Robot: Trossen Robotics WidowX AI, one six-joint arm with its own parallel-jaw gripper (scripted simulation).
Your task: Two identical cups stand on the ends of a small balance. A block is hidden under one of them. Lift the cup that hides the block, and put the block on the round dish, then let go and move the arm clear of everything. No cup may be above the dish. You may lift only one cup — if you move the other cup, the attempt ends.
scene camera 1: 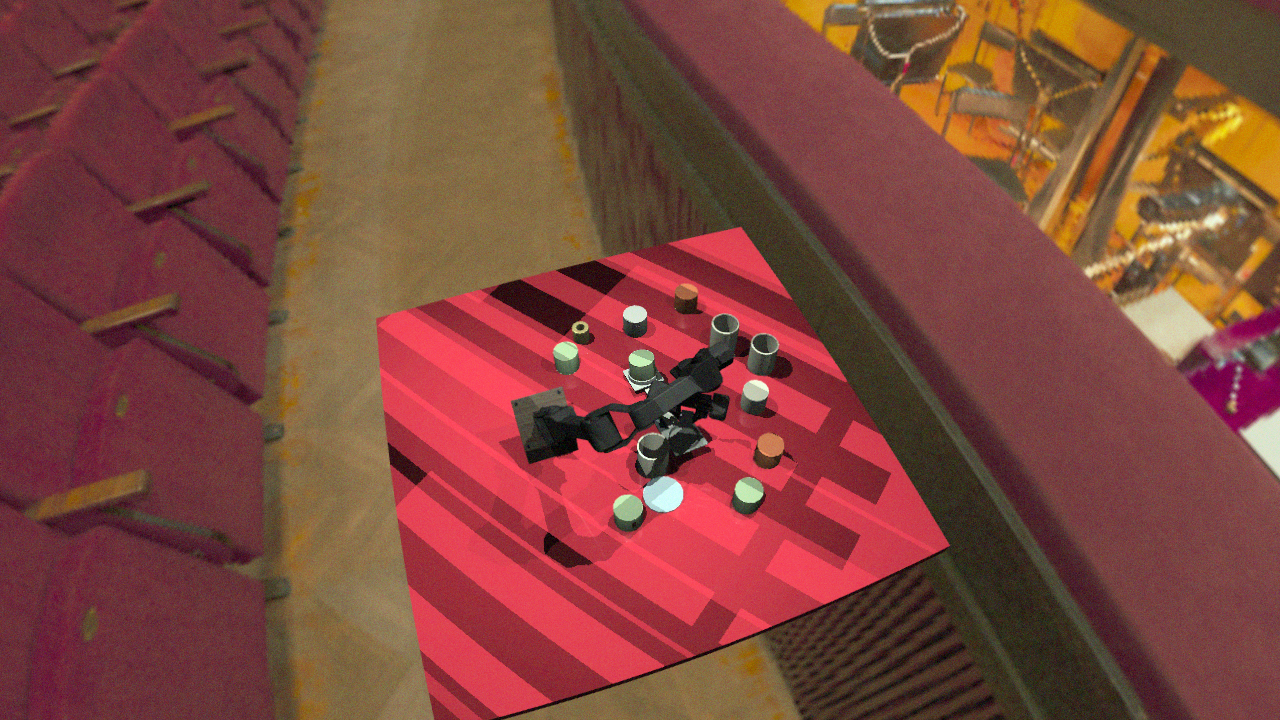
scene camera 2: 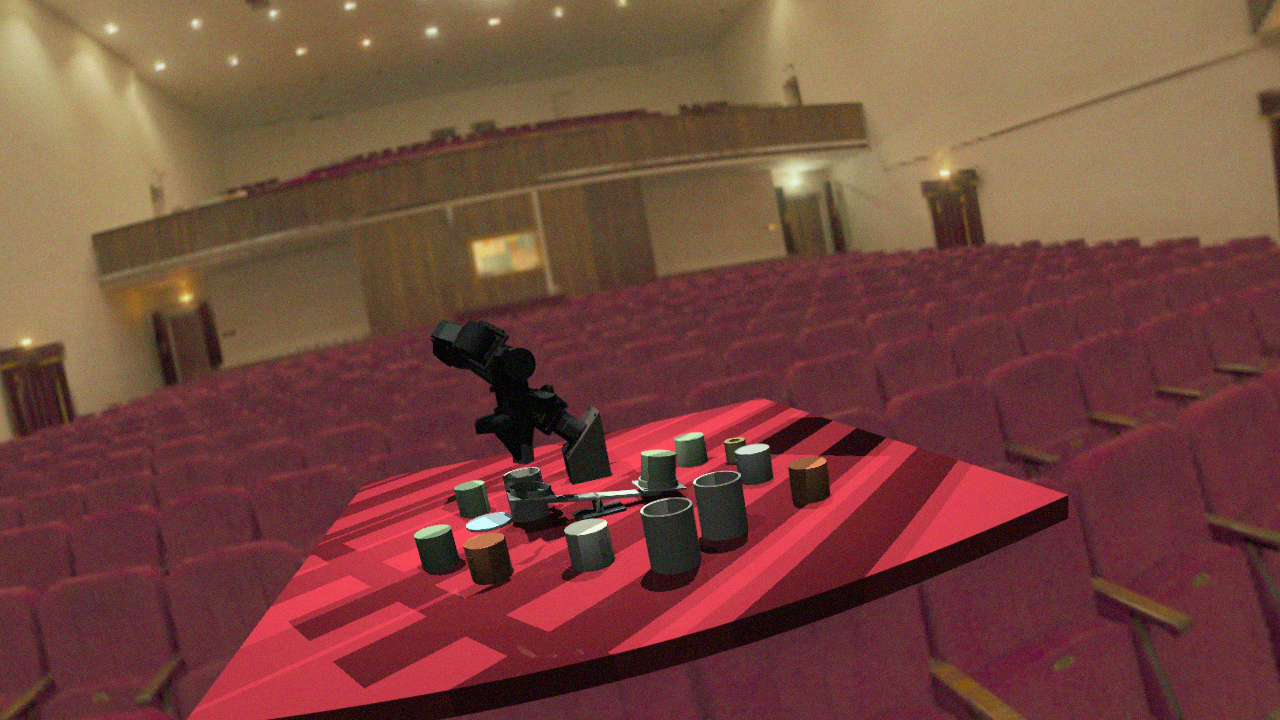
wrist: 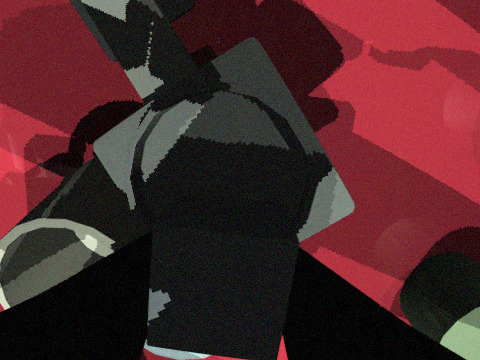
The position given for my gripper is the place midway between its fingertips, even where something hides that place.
Observation:
My gripper [scene camera 2: 523, 457] carries a grey block [wrist: 221, 273]. Further things: a green cup [scene camera 2: 472, 499], a grey cup [scene camera 1: 653, 449] and a green cup [scene camera 2: 436, 545].
My gripper shows as well in scene camera 1 [scene camera 1: 686, 420] and in the wrist view [wrist: 222, 255].

